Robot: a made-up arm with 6 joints. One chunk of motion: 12 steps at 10 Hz.
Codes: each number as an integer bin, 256 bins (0 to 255) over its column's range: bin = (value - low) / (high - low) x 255, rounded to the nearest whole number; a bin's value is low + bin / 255 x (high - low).
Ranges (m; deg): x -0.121..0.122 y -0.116..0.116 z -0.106..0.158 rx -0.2..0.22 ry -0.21..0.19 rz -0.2..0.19
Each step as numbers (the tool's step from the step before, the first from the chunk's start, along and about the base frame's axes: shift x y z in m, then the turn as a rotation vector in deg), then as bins.
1 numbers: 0.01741 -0.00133 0.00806 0.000 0.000 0.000
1 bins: 145 126 110 121 134 131
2 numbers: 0.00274 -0.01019 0.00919 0.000 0.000 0.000
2 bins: 130 116 111 121 134 131
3 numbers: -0.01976 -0.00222 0.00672 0.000 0.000 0.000
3 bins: 106 125 109 121 134 131
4 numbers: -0.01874 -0.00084 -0.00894 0.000 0.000 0.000
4 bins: 107 127 94 121 134 131
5 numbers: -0.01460 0.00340 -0.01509 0.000 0.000 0.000
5 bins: 112 131 88 121 134 131
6 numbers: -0.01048 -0.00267 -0.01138 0.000 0.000 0.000
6 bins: 116 125 91 121 134 131
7 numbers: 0.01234 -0.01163 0.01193 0.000 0.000 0.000
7 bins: 140 115 114 121 134 131
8 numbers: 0.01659 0.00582 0.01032 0.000 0.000 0.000
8 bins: 144 134 112 121 134 131
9 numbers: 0.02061 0.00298 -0.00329 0.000 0.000 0.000
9 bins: 149 131 99 121 134 131
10 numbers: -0.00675 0.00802 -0.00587 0.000 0.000 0.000
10 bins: 120 136 97 121 134 131
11 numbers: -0.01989 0.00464 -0.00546 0.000 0.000 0.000
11 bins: 106 133 97 121 134 131
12 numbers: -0.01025 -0.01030 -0.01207 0.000 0.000 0.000
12 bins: 116 116 91 121 134 131
